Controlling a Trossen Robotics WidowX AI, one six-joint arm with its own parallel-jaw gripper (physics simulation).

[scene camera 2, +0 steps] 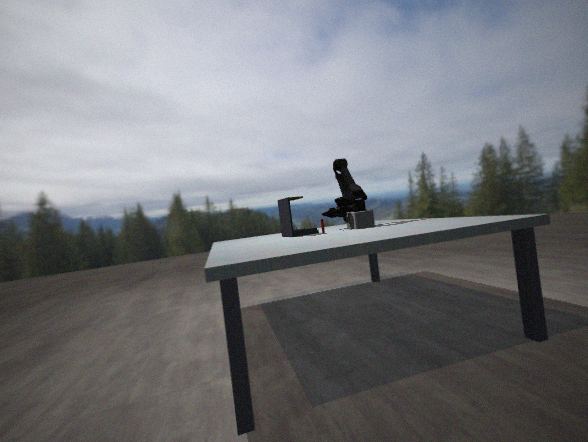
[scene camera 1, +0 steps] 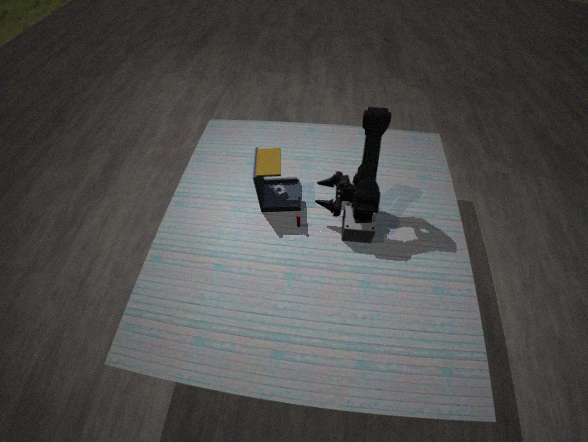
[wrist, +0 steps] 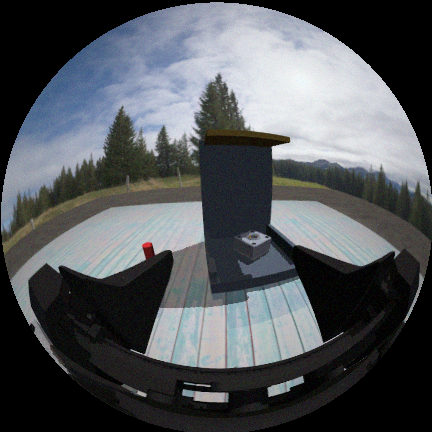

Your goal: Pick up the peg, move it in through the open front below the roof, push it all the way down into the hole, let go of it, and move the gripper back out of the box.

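Frame: origin at the arm's base, x ahead, y left, z up, level; millimetres.
Where they show: gripper, fingertip midpoint: (scene camera 2: 324, 214) (scene camera 1: 316, 191) (wrist: 234, 255); arm's base, origin of the base link: (scene camera 2: 359, 211) (scene camera 1: 362, 215).
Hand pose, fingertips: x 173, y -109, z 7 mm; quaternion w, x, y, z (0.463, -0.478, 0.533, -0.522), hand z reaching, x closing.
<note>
Things, the pixels of their centre, and the offset from my fingertips. Level surfaces: height alone.
- thin red peg, body centre: (wrist: 153, 269) (scene camera 1: 298, 220) (scene camera 2: 322, 226) dx +71, dy +94, dz -65 mm
- grey block, body centre: (wrist: 252, 242) (scene camera 1: 279, 191) dx +158, dy -67, dz -81 mm
- striped table top, its level: dz -105 mm
A thin red peg (scene camera 1: 298, 220) (scene camera 2: 323, 226) (wrist: 148, 250) stands upright on the table beside the box; in the wrist view its top shows behind the left finger. The box has a dark back wall (scene camera 2: 285, 218) (wrist: 237, 190), a low-rimmed floor and a yellow roof (scene camera 1: 268, 161) (wrist: 245, 137). A grey block (scene camera 1: 279, 190) (wrist: 253, 244) with the hole in its top sits on the box floor. My gripper (scene camera 1: 316, 192) (scene camera 2: 326, 214) (wrist: 234, 255) is open and empty, in front of the box's open side and apart from the peg.
The striped table top (scene camera 1: 300, 320) (scene camera 2: 400, 234) carries the box, the peg and the arm's grey base (scene camera 1: 358, 231) (scene camera 2: 361, 219). Low rims (wrist: 282, 242) edge the box floor. Shadows of the arm and box fall on the table.
</note>
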